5 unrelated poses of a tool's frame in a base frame.
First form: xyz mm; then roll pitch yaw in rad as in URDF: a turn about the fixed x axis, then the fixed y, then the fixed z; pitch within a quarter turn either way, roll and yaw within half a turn.
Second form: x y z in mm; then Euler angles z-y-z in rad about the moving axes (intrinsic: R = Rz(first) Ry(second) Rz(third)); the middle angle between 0 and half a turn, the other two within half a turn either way. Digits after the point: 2 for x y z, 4 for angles.
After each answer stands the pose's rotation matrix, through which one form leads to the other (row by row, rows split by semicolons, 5 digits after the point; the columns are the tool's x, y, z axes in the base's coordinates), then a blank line. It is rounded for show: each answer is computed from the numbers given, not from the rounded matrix.
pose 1, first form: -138.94 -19.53 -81.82 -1.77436 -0.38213 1.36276
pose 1, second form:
-138.94 -19.53 -81.82 2.8567 1.7595 -1.9602
0.19164 0.27323 -0.94267; 0.90787 0.31557 0.27603; 0.37290 -0.90871 -0.18758

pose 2, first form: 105.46 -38.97 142.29 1.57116 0.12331 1.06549
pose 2, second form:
105.46 -38.97 142.29 -0.5054 1.5712 1.4475
0.48040 0.05986 0.87500; 0.86838 0.10745 -0.48411; -0.12300 0.99241 -0.00036

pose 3, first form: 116.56 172.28 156.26 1.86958 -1.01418 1.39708
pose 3, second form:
116.56 172.28 156.26 0.0821 1.7269 2.6051
0.09132 0.14968 0.98451; 0.52036 -0.85010 0.08098; 0.84905 0.50491 -0.15551

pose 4, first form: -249.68 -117.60 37.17 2.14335 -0.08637 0.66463
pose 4, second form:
-249.68 -117.60 37.17 -0.8506 2.1409 1.6734
0.78421 0.27708 0.55519; 0.61447 -0.47118 -0.63279; 0.08626 0.83739 -0.53976

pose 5, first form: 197.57 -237.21 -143.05 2.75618 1.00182 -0.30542
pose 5, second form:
197.57 -237.21 -143.05 -2.9982 2.0935 0.2359
0.51384 0.02342 -0.85757; -0.16200 -0.97899 -0.12381; -0.84245 0.20255 -0.49925

